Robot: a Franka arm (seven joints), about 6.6 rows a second.
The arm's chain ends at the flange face. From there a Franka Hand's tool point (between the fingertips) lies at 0.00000 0.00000 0.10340 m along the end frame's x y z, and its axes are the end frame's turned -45 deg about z.
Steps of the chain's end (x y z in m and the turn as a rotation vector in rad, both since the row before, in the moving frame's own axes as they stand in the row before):
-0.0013 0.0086 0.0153 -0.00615 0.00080 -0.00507
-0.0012 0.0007 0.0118 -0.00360 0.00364 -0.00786
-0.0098 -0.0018 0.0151 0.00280 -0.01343 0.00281
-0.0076 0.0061 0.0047 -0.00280 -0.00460 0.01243
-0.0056 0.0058 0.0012 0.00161 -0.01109 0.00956
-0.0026 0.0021 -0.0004 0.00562 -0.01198 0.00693
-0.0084 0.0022 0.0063 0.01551 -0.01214 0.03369
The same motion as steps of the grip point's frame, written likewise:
-0.0074 0.0057 0.0153 -0.00491 -0.00378 -0.00507
-0.0013 0.0002 0.0118 -0.00512 0.00003 -0.00786
-0.0064 -0.0094 0.0151 0.01148 -0.00752 0.00281
-0.0102 -0.0012 0.0047 0.00127 -0.00523 0.01243
-0.0087 -0.0008 0.0012 0.00898 -0.00670 0.00956
-0.0038 -0.0016 -0.0004 0.01245 -0.00450 0.00693
-0.0072 -0.0064 0.0063 0.01955 0.00238 0.03369

